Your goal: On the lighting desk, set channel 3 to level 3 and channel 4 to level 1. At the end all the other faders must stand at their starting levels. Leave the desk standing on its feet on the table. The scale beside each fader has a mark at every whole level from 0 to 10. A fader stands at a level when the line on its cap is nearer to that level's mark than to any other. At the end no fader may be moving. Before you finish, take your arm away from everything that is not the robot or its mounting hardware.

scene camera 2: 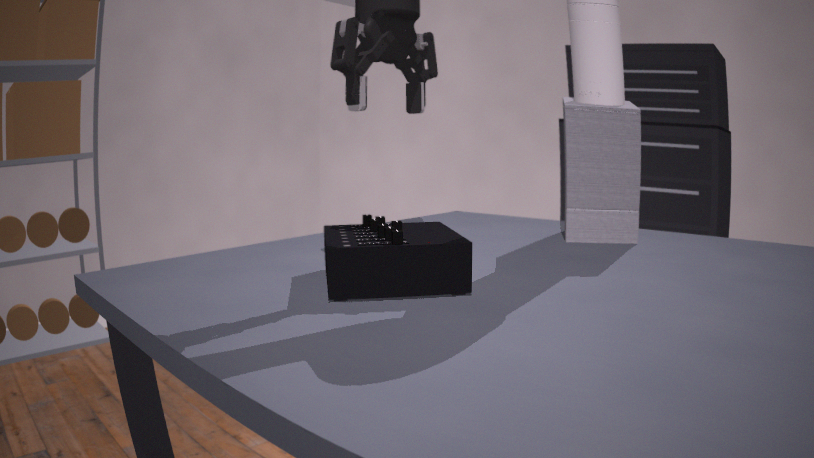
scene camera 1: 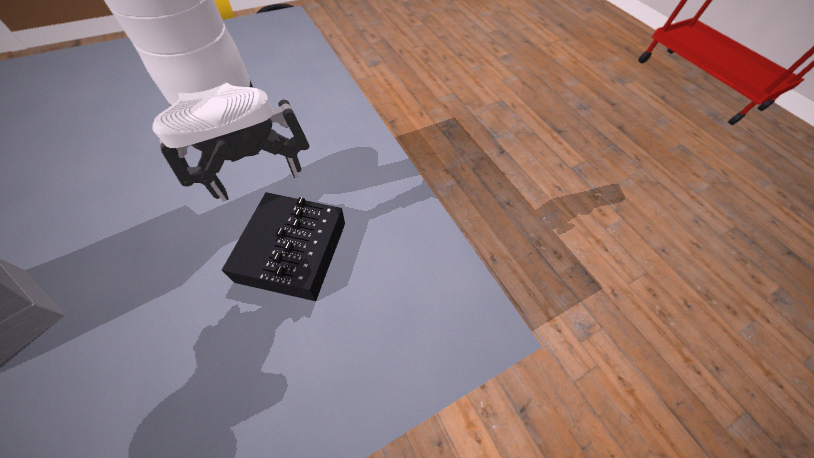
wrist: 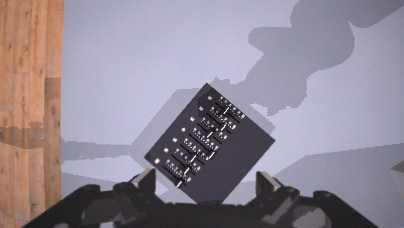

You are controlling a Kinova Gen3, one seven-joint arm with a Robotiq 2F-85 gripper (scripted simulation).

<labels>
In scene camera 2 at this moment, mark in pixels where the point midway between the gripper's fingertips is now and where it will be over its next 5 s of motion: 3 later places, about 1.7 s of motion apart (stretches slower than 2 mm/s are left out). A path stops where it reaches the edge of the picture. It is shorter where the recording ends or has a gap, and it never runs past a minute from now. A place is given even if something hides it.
The gripper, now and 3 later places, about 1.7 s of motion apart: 387, 111; 358, 159; 298, 176; 396, 132
</labels>
